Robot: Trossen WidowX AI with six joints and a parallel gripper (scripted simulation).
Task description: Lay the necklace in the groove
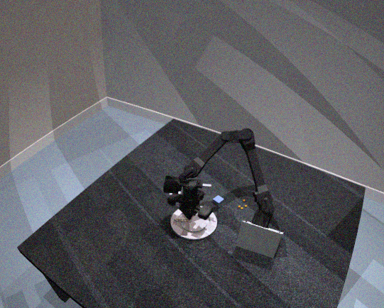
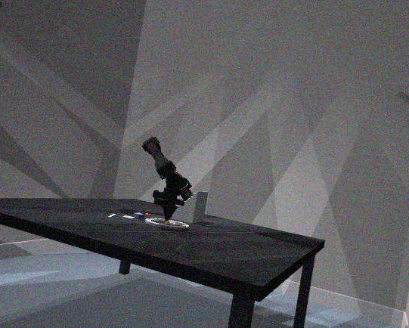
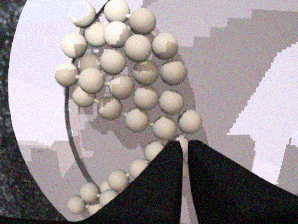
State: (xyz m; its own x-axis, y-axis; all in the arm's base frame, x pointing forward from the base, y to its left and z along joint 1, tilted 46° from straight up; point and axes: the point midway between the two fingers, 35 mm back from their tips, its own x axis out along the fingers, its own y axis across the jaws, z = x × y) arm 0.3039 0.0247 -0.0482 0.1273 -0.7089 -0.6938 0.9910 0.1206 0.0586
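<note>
My gripper tip is 20 mm past the round white bead board, 10 mm to the left of it and 10 mm above it. Also, from my gripper tip: small white block (150 mm ahead, 100 mm to the right, 10 mm below); then small blue cube (40 mm behind, 180 mm to the right, 10 mm below); then thin white stick (100 mm ahead, 230 mm to the right, 20 mm below).
</note>
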